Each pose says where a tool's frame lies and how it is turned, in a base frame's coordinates. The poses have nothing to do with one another.
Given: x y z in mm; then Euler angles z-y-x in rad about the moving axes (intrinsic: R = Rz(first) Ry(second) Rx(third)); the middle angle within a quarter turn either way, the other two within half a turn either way.
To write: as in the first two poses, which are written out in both.
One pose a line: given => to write
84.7 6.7 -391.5 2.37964 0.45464 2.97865 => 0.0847 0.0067 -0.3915 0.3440 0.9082 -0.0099 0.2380
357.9 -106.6 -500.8 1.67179 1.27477 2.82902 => 0.3579 -0.1066 -0.5008 0.4636 0.6511 -0.3014 0.5200
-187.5 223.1 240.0 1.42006 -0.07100 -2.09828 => -0.1875 0.2231 0.2400 -0.6455 -0.5782 0.3013 0.3977
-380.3 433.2 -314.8 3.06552 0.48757 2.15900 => -0.3803 0.4332 -0.3148 -0.0813 0.8594 0.4494 0.2301
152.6 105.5 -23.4 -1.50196 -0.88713 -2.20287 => 0.1526 0.1055 -0.0234 -0.7213 0.4078 -0.5586 0.0375
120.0 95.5 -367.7 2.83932 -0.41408 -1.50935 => 0.1200 0.0955 -0.3677 0.0471 -0.6853 0.6836 0.2466
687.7 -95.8 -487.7 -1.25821 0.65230 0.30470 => 0.6877 -0.0958 -0.4877 0.3026 0.1715 -0.5903 0.7284
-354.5 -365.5 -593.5 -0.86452 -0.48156 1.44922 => -0.3545 -0.3655 -0.5935 0.5097 -0.4318 -0.1611 0.7265
